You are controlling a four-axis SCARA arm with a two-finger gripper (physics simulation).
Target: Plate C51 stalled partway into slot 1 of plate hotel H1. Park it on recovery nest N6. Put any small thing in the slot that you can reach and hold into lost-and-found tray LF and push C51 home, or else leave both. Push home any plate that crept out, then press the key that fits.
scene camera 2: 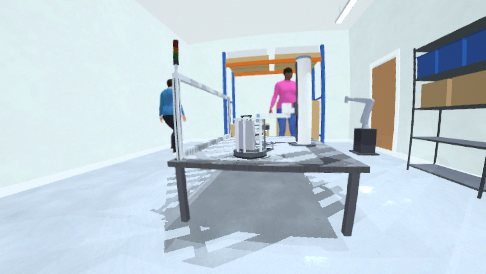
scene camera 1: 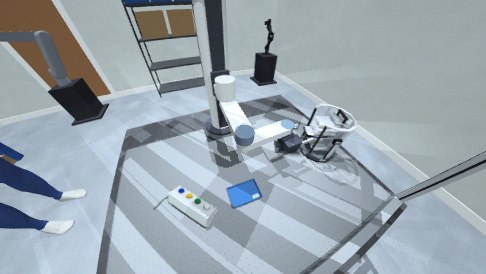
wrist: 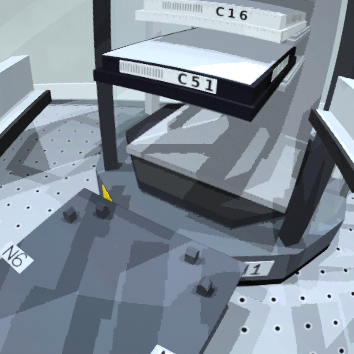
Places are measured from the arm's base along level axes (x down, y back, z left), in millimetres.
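Pixels of known places: gripper, fingertip midpoint: (scene camera 1: pixel 304 132) (wrist: pixel 179 78); arm's base, origin of the base link: (scene camera 2: pixel 303 145) (scene camera 1: pixel 221 124).
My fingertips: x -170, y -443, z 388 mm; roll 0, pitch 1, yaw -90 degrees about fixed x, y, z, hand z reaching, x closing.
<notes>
Ahead of a thing's pixels: the offset from my fingertips to its middle. "spot": to the spot under its first point.
Black-edged plate C51 @[dz +79, dx +9, dy -19 mm] (wrist: pixel 195 56) sticks out of plate hotel H1 @[dz +134, dx +10, dy -50 mm] (wrist: pixel 103 115) (scene camera 1: pixel 316 141) (scene camera 2: pixel 250 155), below white plate C16 @[dz +113, dx -19, dy -36 mm] (wrist: pixel 220 19). No small thing shows in the slot; its inside is hidden behind C51. Recovery nest N6 @[dz -53, dx +123, dy +47 mm] (wrist: pixel 125 280) (scene camera 1: pixel 288 145) is a dark plate with small pegs in front of the hotel, with nothing on it in the wrist view. My gripper (wrist: pixel 179 78) (scene camera 1: pixel 303 136) is open, with its fingers wide apart on either side of C51, not touching it. A blue tray @[dz -448, dx +149, dy -132 mm] (scene camera 1: pixel 242 194), its label unreadable, lies on the table.
A white key box @[dz -702, dx +116, dy -102 mm] (scene camera 1: pixel 192 212) has blue @[dz -732, dx +94, dy -30 mm] (scene camera 1: pixel 181 190), yellow @[dz -700, dx +94, dy -69 mm] (scene camera 1: pixel 189 196), green @[dz -669, dx +94, dy -107 mm] (scene camera 1: pixel 198 201) and white @[dz -637, dx +94, dy -146 mm] (scene camera 1: pixel 207 206) keys. The hotel's dark posts stand beside the plates. A clear guard with a metal frame (scene camera 2: pixel 178 120) and a signal light @[spot: dz +307, dx -592, dy -534 mm] (scene camera 2: pixel 175 52) stands along the table edge.
</notes>
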